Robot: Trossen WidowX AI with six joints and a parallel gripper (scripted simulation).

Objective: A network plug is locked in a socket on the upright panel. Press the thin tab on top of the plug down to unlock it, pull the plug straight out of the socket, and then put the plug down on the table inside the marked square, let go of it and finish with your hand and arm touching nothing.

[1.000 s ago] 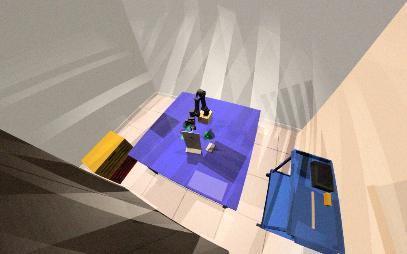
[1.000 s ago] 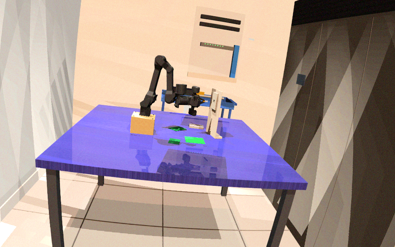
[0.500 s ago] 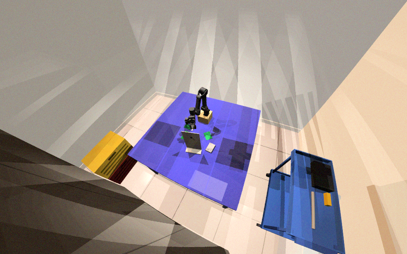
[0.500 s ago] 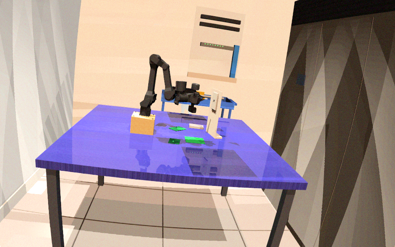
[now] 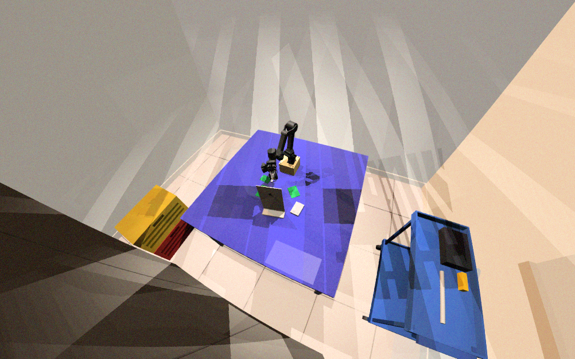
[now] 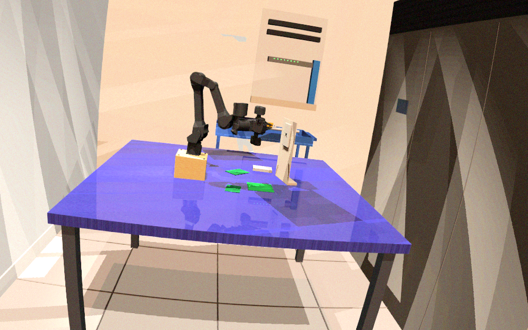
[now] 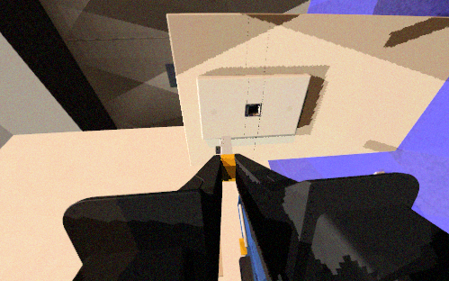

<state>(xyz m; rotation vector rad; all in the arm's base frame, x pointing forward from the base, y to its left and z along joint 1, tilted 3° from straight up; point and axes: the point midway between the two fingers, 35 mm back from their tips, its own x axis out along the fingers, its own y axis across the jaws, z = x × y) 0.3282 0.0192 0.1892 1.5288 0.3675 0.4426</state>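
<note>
My gripper tip is 13 cm above the tan panel, 10 cm short of it and 3 cm to the right of it. From my gripper tip the other things lie so: orange network plug: right at my gripper tip.
</note>
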